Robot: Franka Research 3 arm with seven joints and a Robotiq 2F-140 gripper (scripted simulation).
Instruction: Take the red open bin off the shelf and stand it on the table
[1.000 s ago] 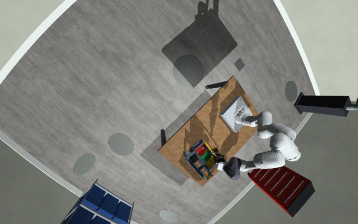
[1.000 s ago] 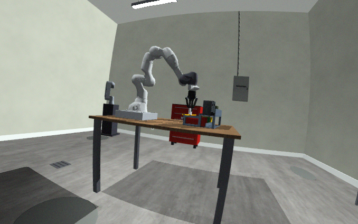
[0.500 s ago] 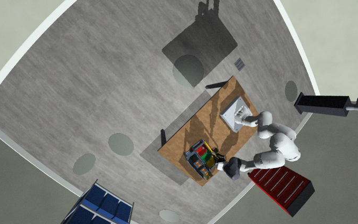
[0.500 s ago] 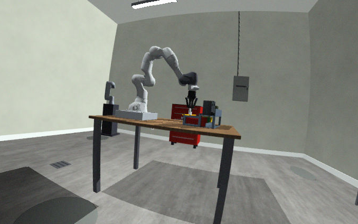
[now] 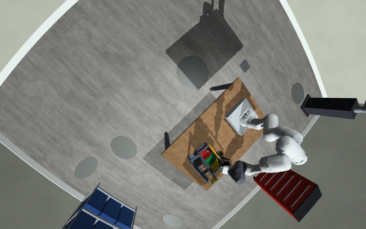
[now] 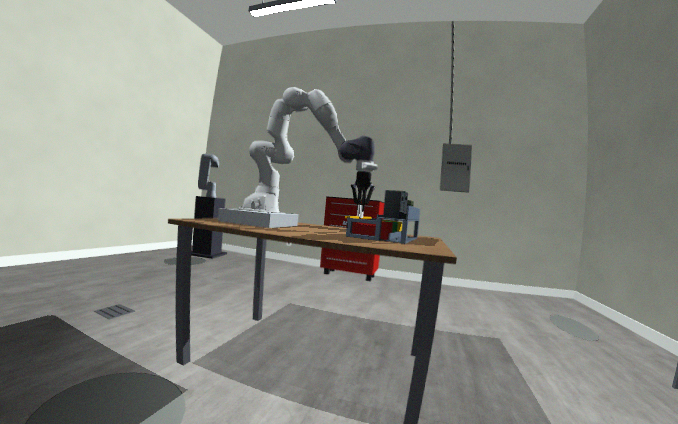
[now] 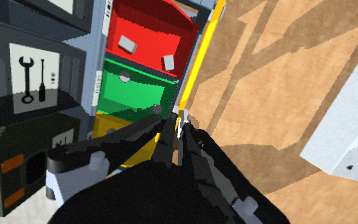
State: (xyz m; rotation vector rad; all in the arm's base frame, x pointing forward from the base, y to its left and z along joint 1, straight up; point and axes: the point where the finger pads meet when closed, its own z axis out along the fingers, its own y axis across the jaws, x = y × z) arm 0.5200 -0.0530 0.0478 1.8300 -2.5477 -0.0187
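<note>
The green bin is 100 mm ahead of my hand, 80 mm below it and 30 mm to the right of it. From my hand the other things lie so: yellow bin (140 mm ahead, 80 mm below, 70 mm to the left); red open bin (140 mm to the right, 80 mm below, 60 mm ahead); yellow strip (30 mm below).
</note>
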